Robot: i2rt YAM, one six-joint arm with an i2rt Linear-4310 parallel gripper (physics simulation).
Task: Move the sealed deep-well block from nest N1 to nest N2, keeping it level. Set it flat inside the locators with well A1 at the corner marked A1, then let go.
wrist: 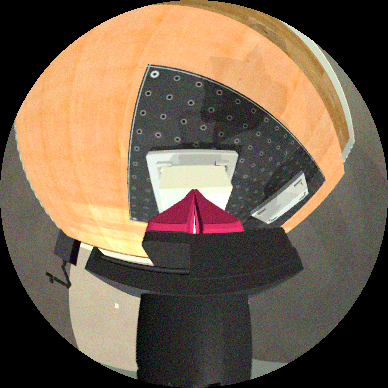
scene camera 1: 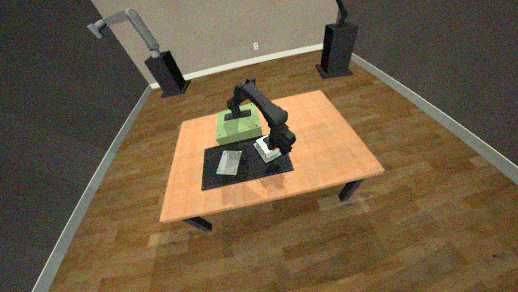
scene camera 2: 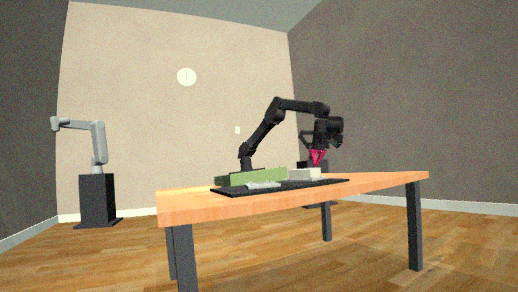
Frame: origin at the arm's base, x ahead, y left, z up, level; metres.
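Seen in the pictures: gripper, between the fingertips: (wrist: 194, 193) (scene camera 1: 272, 149) (scene camera 2: 315, 166); arm's base, origin of its link: (scene camera 1: 237, 115) (scene camera 2: 247, 171).
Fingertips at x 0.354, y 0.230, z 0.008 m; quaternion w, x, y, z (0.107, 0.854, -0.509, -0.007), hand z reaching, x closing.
Pixels of each thing's top centre, then the offset from my fingertips to it. Level surfaces: height alone.
- pale deep-well block, centre of its top: (wrist: 193, 218) (scene camera 2: 304, 168) (scene camera 1: 266, 143) 0.054 m back, 0.031 m right, 0.009 m down
- light grey nest, centre of its top: (wrist: 191, 199) (scene camera 2: 304, 176) (scene camera 1: 267, 147) 0.053 m back, 0.031 m right, 0.045 m down
- wooden table, height of its surface: 0.075 m down
The pale deep-well block (scene camera 1: 263, 145) (scene camera 2: 305, 174) (wrist: 196, 178) sits in a light grey nest (wrist: 192, 155), taken as N1, and looks level. Its well labels cannot be read. My gripper (scene camera 2: 316, 164) (wrist: 194, 193) has red fingers, pressed together and empty. It points down and stands above the block; in the wrist view the fingers cover part of the block and nest. In scene camera 1 the arm largely hides the fingers. The other nest (scene camera 1: 229, 163) (scene camera 2: 263, 185) (wrist: 281, 200), taken as N2, is an empty flat plate with corner locators.
Both nests stand on a black perforated board (scene camera 1: 211, 181) (scene camera 2: 231, 193) (wrist: 165, 105) on the wooden table (scene camera 1: 330, 150) (scene camera 2: 380, 180) (wrist: 80, 125). The arm's green base box (scene camera 1: 239, 134) (scene camera 2: 260, 176) stands behind the board. Two other arms stand on black pedestals beyond the table.
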